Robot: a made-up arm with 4 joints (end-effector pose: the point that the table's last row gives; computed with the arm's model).
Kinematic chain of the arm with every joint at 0, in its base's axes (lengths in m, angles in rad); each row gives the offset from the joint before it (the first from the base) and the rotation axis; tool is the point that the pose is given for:
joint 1: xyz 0 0 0.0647 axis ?
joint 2: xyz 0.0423 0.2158 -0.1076 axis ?
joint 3: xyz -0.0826 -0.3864 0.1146 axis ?
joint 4: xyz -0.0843 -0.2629 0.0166 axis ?
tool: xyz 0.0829 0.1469 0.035
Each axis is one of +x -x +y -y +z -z.
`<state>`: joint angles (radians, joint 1 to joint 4).
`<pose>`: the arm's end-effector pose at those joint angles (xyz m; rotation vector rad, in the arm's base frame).
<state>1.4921 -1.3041 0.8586 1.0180</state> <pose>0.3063 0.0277 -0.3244 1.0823 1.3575 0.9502</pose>
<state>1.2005 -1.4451 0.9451 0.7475</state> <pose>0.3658 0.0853 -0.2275 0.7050 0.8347 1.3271</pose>
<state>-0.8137 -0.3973 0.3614 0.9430</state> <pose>-0.0490 -0.2989 0.3410 0.3814 -0.6651 0.5926</pose>
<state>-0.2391 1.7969 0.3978 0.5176</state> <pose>-0.4375 0.4054 0.1397 0.3003 -0.2784 -1.7787</pose>
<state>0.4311 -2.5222 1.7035 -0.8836</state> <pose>0.3996 0.5266 0.0551 -0.6191 -2.3546 0.8520</pose>
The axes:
joint 1: +y
joint 2: -z
joint 3: -x
joint 4: +x

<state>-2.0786 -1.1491 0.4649 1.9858</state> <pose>-0.5403 -0.1234 0.4430 -0.1057 -0.7656 1.5985</pose>
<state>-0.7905 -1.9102 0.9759 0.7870</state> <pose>0.1231 0.2595 0.5314 -0.8780 -0.7069 1.7625</pose>
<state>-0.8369 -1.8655 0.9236 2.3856</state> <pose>0.1179 0.2953 0.7576 0.2763 0.7115 1.6260</pose>
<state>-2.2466 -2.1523 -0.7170 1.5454</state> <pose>-0.3809 0.5390 0.6396 -0.3250 0.3479 1.1760</pose>
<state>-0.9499 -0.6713 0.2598 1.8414</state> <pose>0.0370 -0.3633 0.5239 1.0948 -0.2127 1.1437</pose>
